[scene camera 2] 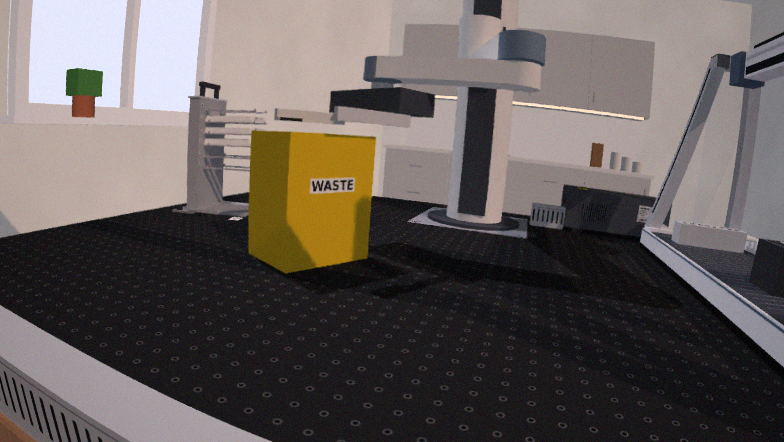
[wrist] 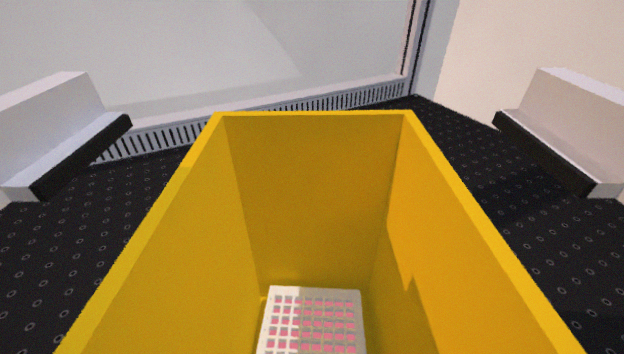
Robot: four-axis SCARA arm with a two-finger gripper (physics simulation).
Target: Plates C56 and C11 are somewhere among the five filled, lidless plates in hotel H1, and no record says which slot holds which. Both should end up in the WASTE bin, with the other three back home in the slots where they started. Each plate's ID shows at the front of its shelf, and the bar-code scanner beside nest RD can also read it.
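Places are measured from the arm's base along level axes (x ahead, y left, z up), in centimetres.
Pixels of known places: gripper, fingertip midpoint: (scene camera 2: pixel 302 113) (wrist: pixel 311 98); arm's base at its link origin: (scene camera 2: pixel 473 224).
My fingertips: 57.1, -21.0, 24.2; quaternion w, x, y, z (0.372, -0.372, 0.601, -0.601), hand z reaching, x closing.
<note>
Ahead of a thing's pixels: the offset from my fingertips to its top centre, as dx, dy, dz. "pt": to the spot under its first point.
The yellow WASTE bin {-2.2, +1.0, -2.9} (scene camera 2: pixel 331 222) (wrist: pixel 320 200) stands upright on the dark perforated deck. A white plate {pt +0.5, -0.3, -20.1} (wrist: pixel 314 332) with pink-filled wells lies at the bottom of the bin, wells up; its near end is cut off by the wrist view and no ID is readable. My gripper (scene camera 2: pixel 306 115) (wrist: pixel 311 98) is open and empty above the bin, its fingers spread wider than the bin's opening in the wrist view. A grey shelf rack (scene camera 2: pixel 198 156), apparently a hotel, stands behind and left of the bin. Its shelves are partly hidden, and no hotel label or plate IDs are readable.
The arm's column (scene camera 2: pixel 476 164) stands behind and right of the bin. Farther right are a small slotted grey block {pt -61.5, +41.1, -19.6} (scene camera 2: pixel 547 215) and a dark vented box {pt -60.4, +56.6, -16.2} (scene camera 2: pixel 603 211). A pale framed structure (scene camera 2: pixel 692 131) rises at the right edge. A slotted border (wrist: pixel 320 102) runs beyond the bin.
</note>
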